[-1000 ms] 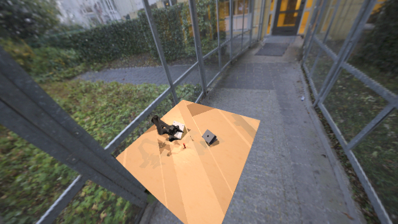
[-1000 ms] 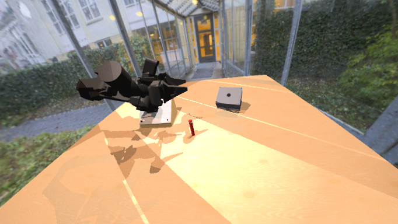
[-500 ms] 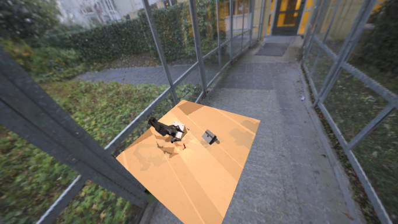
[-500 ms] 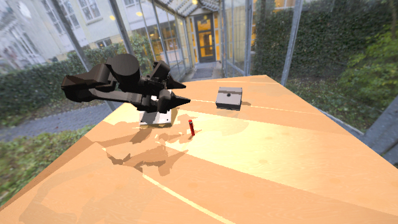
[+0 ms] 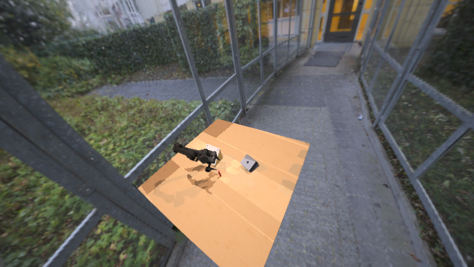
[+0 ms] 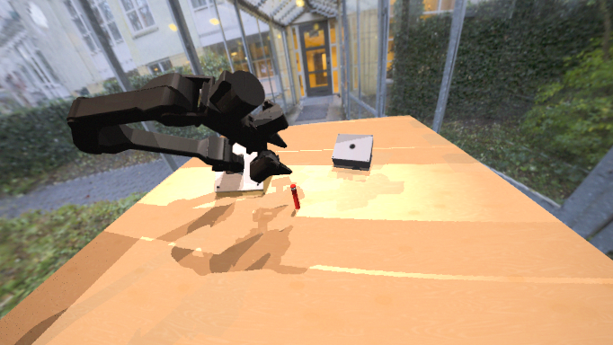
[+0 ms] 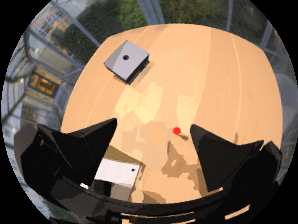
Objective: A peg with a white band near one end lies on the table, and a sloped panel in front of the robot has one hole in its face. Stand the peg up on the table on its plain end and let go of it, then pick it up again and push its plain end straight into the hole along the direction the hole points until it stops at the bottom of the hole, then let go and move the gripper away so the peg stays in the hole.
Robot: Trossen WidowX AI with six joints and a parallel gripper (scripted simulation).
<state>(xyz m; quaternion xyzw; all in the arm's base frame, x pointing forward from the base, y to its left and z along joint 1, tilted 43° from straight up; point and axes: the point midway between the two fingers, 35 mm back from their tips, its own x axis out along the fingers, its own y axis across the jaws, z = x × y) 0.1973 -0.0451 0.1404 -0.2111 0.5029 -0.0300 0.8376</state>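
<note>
The red peg is 90 mm below my gripper tip and 20 mm to the right of it. Also, from my gripper tip: sloped panel (200 mm ahead, 190 mm to the left, 90 mm below).
</note>
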